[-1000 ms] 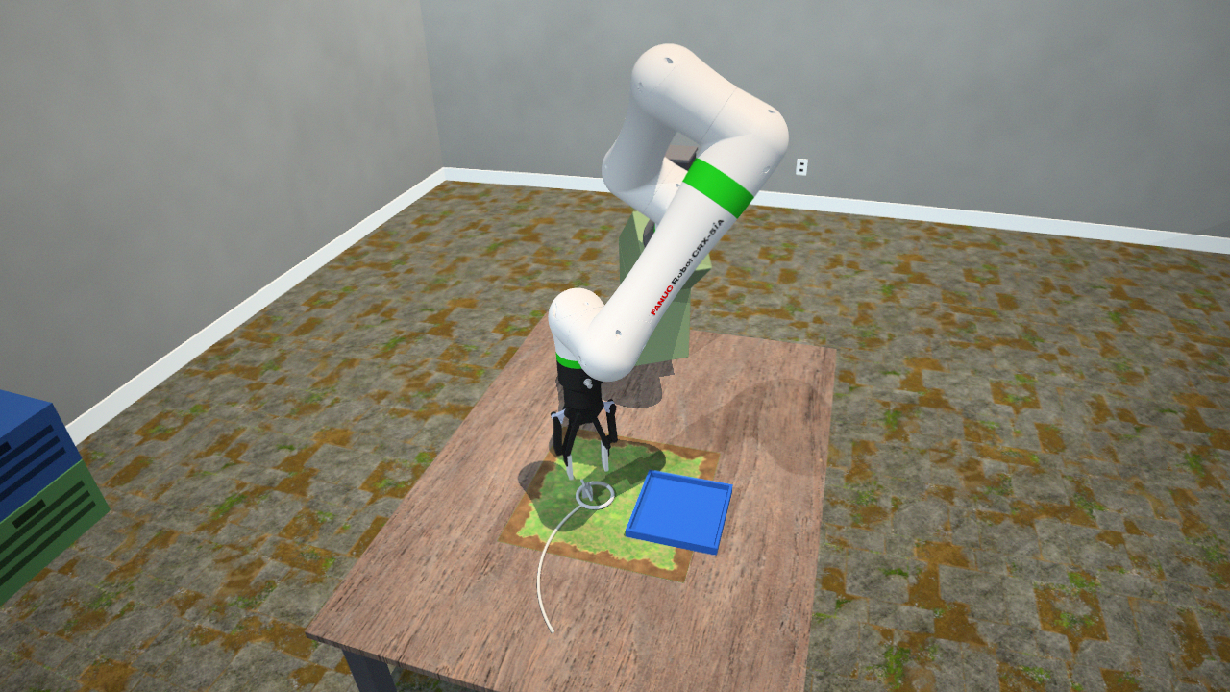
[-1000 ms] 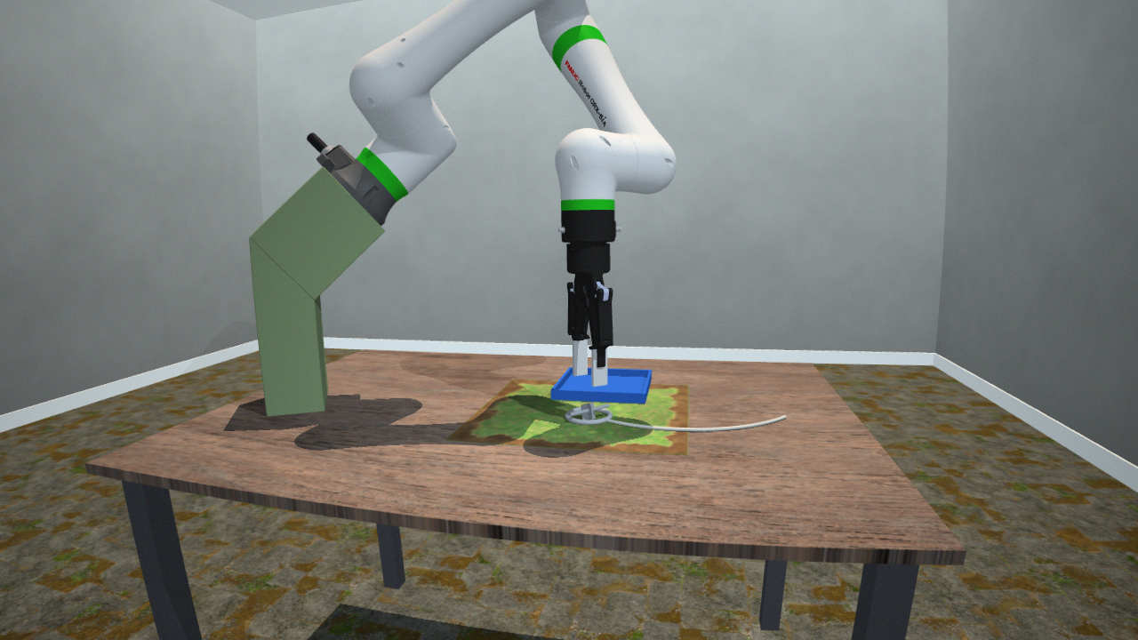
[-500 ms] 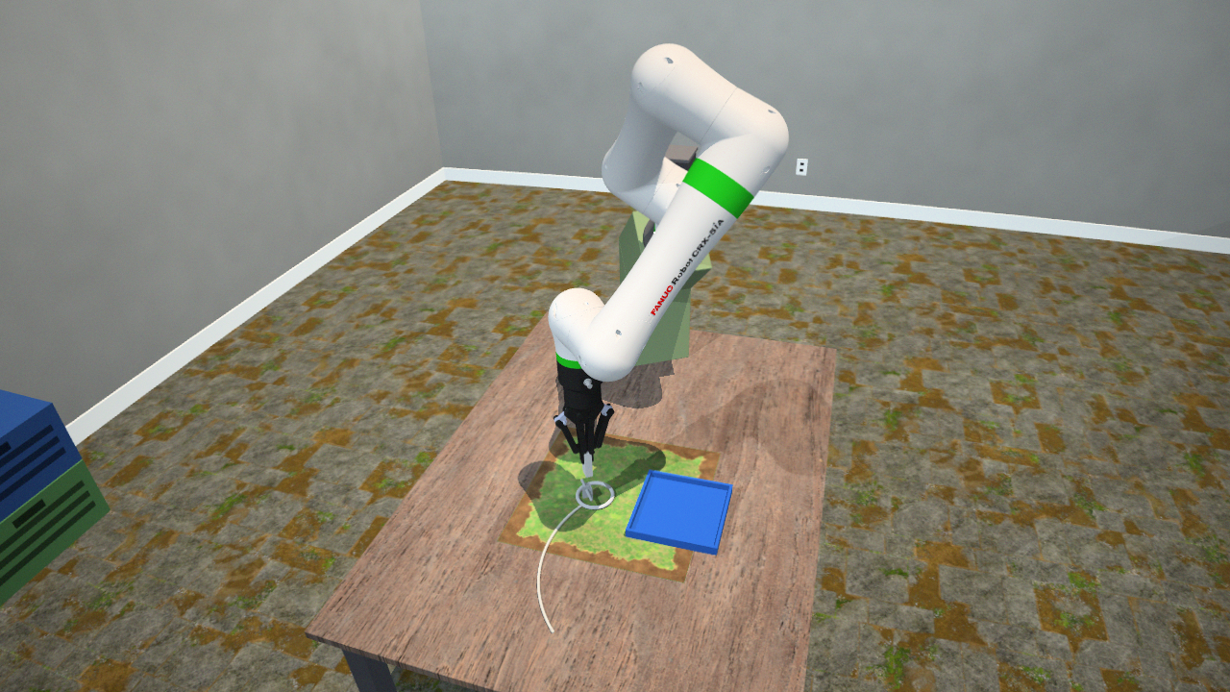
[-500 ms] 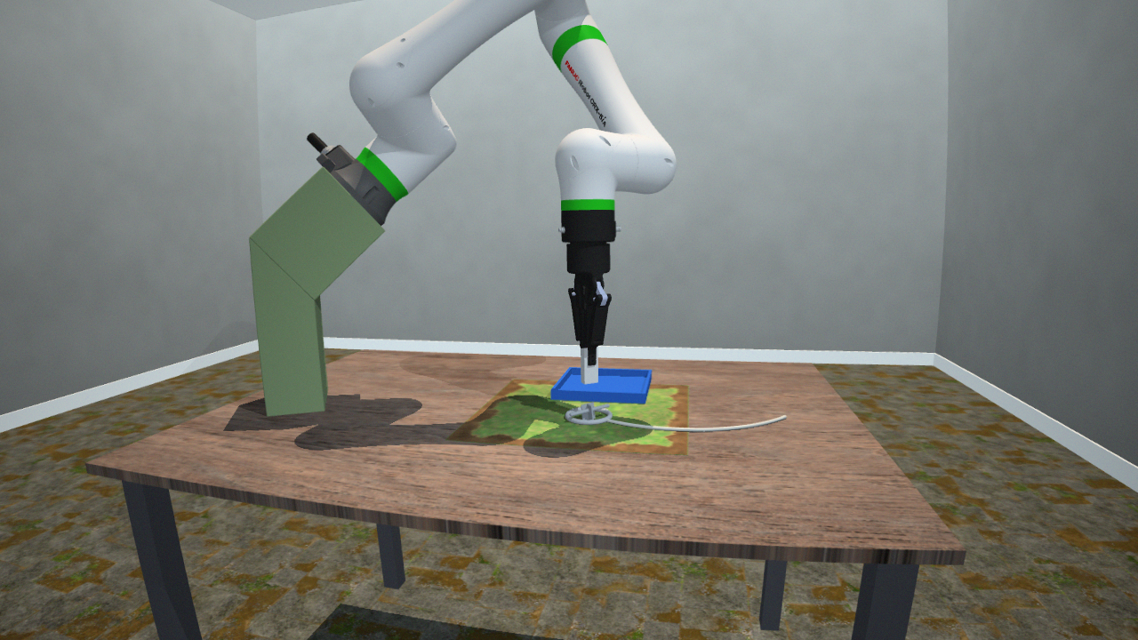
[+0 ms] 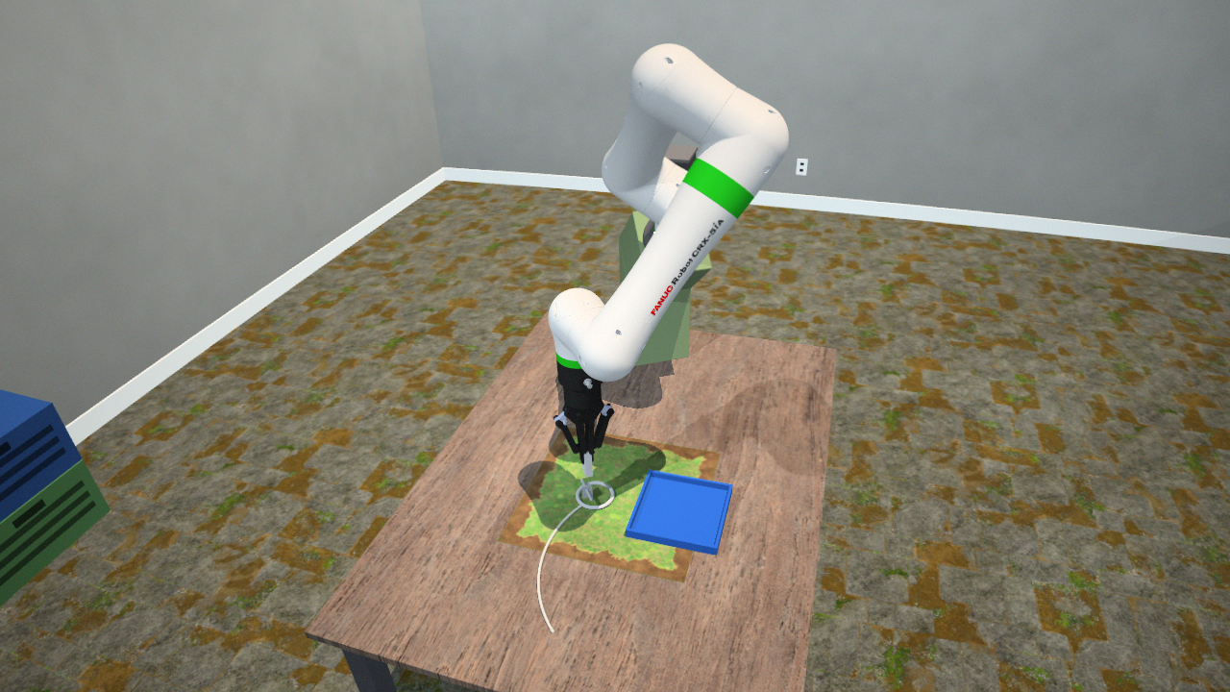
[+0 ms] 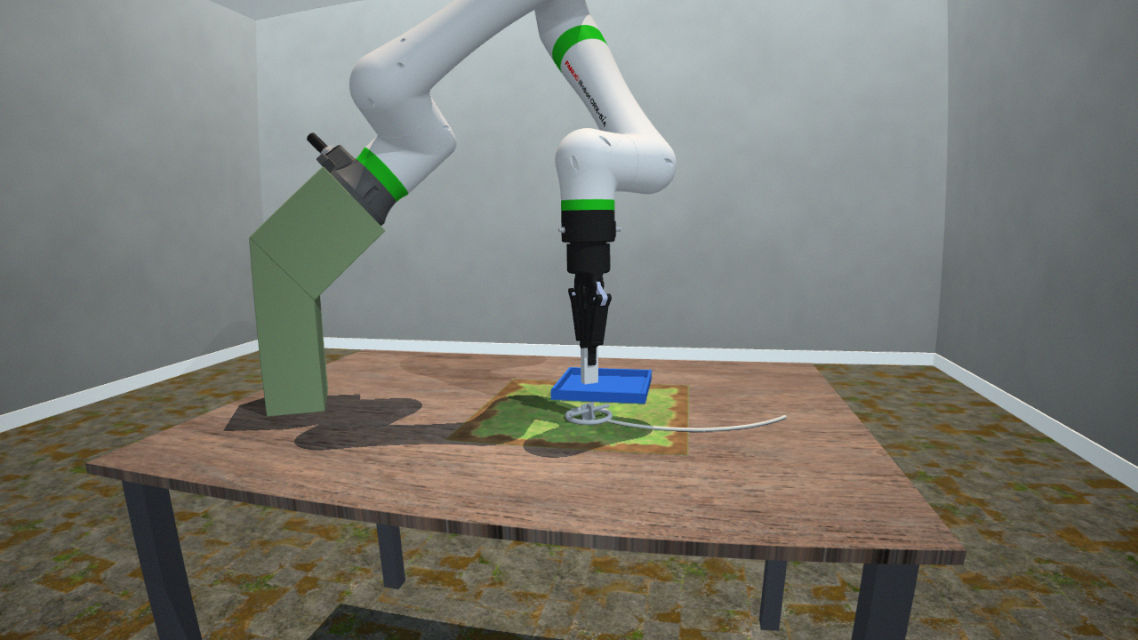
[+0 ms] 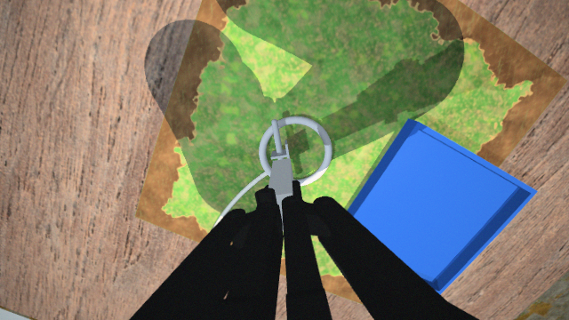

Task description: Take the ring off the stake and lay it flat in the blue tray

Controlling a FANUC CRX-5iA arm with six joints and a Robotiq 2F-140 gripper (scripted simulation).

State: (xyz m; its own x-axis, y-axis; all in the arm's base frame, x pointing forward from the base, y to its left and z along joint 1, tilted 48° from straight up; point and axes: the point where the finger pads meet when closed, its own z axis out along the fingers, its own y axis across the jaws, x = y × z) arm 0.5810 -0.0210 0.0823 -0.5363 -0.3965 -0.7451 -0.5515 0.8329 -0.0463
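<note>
Right now my hand is 9 cm above the grey stake. From my hand the other things lie so: mat 3 cm behind, 5 cm to the left, 12 cm below; then white ring 1 cm behind, 1 cm to the left, 10 cm below; then blue tray 4 cm behind, 20 cm to the left, 10 cm below.
</note>
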